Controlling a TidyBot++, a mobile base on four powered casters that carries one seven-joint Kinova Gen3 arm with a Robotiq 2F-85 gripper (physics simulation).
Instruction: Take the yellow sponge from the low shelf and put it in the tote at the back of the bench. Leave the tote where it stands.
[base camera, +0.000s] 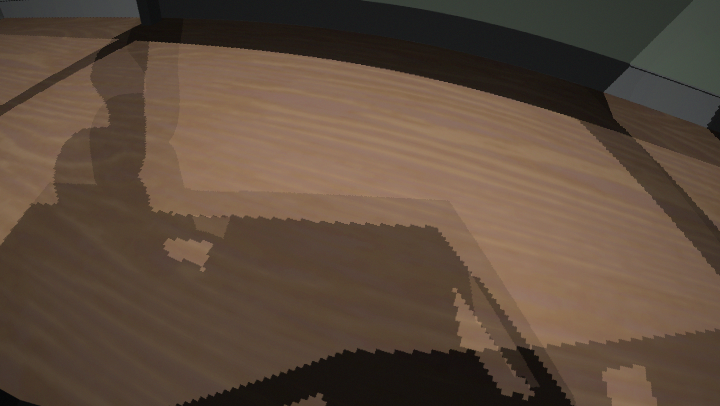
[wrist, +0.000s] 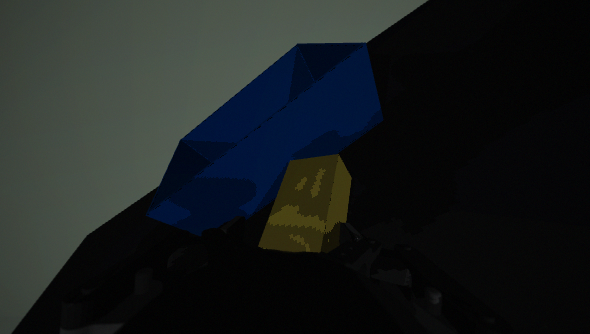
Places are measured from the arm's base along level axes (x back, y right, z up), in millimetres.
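Where they show: gripper, fingertip midpoint: (wrist: 292, 230).
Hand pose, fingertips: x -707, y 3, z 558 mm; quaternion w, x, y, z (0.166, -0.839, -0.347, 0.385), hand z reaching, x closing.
After its pixels a point has its place.
In the dim wrist view, the yellow sponge (wrist: 307, 206) {x -712, y 28, z 562 mm} sits on the dark bench (wrist: 431, 144) {x -702, y 165, z 517 mm}, right in front of the near long wall of the blue tote (wrist: 272, 123) {x -788, y 56, z 611 mm}. It looks to be outside the tote, with its top edge overlapping the wall's lower edge. The tote is open-topped and its inside shows empty. My gripper (wrist: 292, 230) {x -707, y 3, z 558 mm} is open, its dark fingers barely showing to either side just below the sponge. They do not grip the sponge. The base camera shows none of these.
A grey-green wall (wrist: 141, 72) {x -1155, y -72, z 743 mm} rises behind the bench. The base camera shows only a wooden floor (base camera: 391, 139) {x -626, y 47, z -397 mm} crossed by the robot's shadow, with a dark skirting and wall (base camera: 503, 34) {x -1009, y 327, z -324 mm} at the far side.
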